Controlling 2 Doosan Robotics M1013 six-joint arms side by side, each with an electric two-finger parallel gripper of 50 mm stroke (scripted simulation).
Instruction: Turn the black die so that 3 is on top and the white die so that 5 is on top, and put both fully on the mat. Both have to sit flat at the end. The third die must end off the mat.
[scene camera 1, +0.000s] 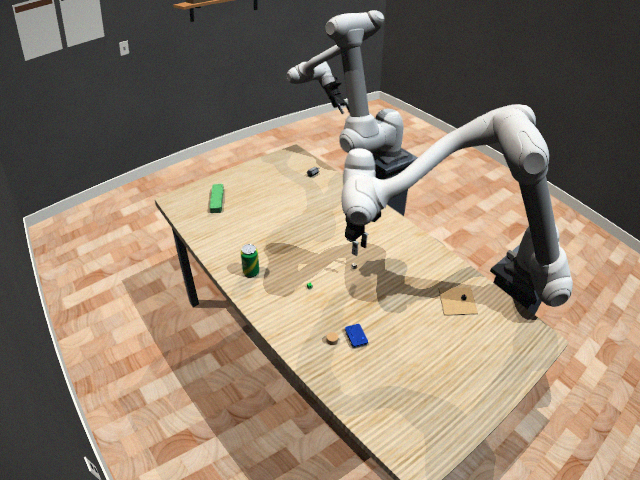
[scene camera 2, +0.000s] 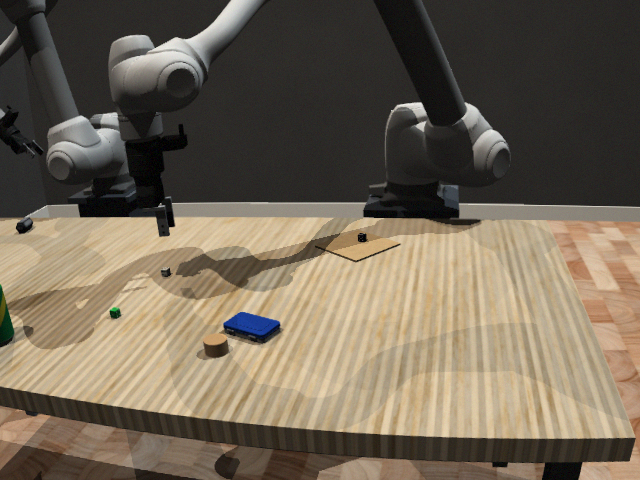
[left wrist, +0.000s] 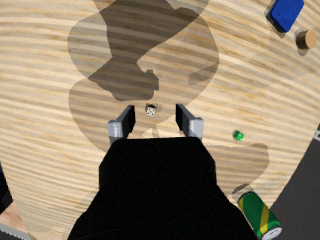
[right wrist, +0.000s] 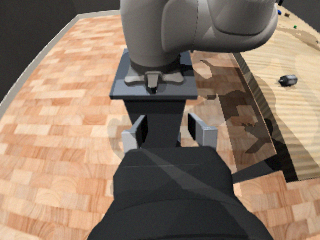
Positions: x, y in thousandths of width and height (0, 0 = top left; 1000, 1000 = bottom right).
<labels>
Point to my right gripper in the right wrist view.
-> At 523, 510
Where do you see a tan mat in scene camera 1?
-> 707, 634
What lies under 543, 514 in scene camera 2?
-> A tan mat.
</labels>
